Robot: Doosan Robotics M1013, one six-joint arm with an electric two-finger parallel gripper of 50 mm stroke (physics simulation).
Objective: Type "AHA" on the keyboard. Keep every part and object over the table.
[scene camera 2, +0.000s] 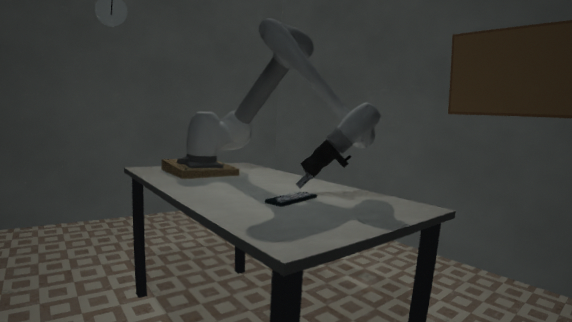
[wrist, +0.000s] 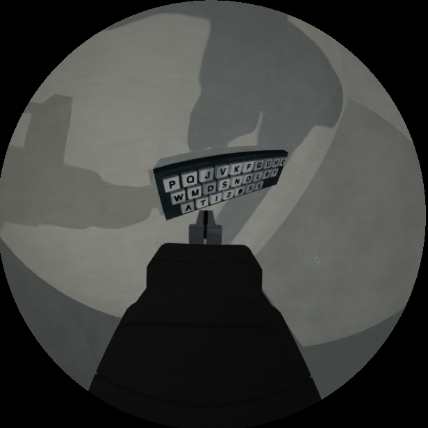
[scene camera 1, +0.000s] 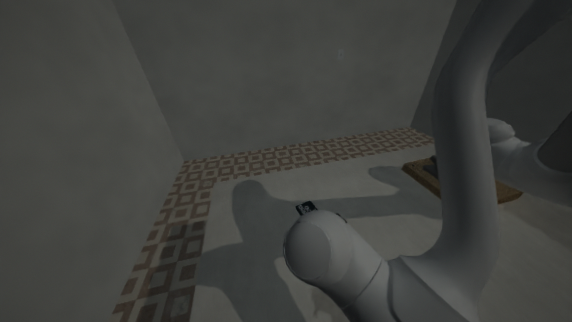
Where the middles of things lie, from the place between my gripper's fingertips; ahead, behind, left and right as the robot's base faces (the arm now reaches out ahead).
Labels:
Right now my hand is 5 cm to the left of the dark keyboard (wrist: 208, 180), 4 cm short of it and 3 cm above it.

